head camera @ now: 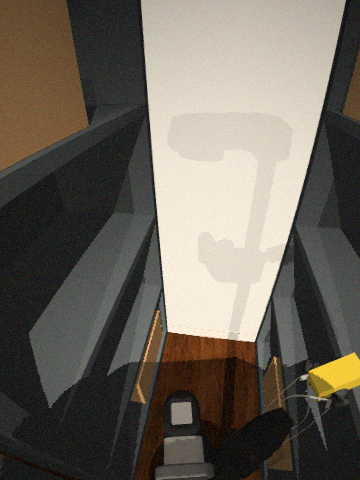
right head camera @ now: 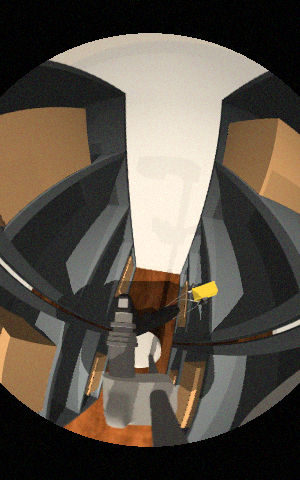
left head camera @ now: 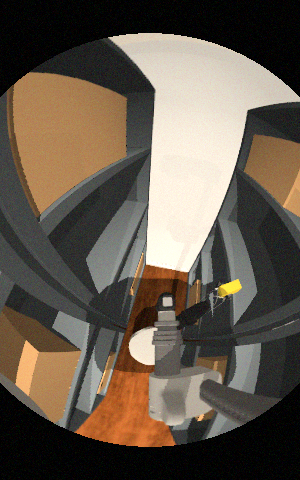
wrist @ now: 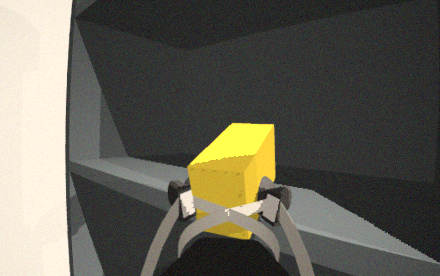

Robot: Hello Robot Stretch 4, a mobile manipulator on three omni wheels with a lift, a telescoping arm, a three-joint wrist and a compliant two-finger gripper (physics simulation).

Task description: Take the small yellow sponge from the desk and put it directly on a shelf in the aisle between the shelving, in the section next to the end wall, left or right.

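Places are measured from the robot's base along level axes (x down, y right, z back), in metres.
Where they show: gripper, between the fingertips: (head camera: 331, 376) (right head camera: 202, 290) (left head camera: 226, 288); robot's base, origin of its link: (right head camera: 140, 347) (left head camera: 149, 344).
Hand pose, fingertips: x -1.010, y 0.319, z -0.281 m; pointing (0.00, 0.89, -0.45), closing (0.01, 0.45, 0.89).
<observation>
Each offset is from my fingertips to the top centre of the thing. Level surfaces: height alone.
The small yellow sponge @(dx -0.065, dy -0.003, dz +0.011 m) (head camera: 336, 375) (left head camera: 230, 288) (right head camera: 205, 290) (wrist: 232, 150) is a tilted block between the fingertips of my gripper (head camera: 322, 385) (left head camera: 222, 292) (right head camera: 198, 294) (wrist: 230, 189), which is shut on it. The gripper reaches toward the right-hand shelving beside the end wall (head camera: 225, 200) (wrist: 30, 150). In the wrist view, a grey shelf board @(dx +0.047 m) (wrist: 325, 215) runs behind and below the sponge, with a dark bay above it. The sponge hides part of the board's front edge. Whether the sponge is over the board is hard to tell.
Dark shelving with a pale shelf board (head camera: 95, 280) lines the left side. Cardboard boxes @(dx -0.680, dy -0.683, dz -0.202 m) (head camera: 37, 75) (left head camera: 70, 135) (right head camera: 250, 150) stand on upper shelves, and low boxes (head camera: 279, 450) (left head camera: 47, 370) on lower ones. The wooden floor @(dx +1.037 m) (head camera: 200, 355) runs between. Uprights stand close on both sides.
</observation>
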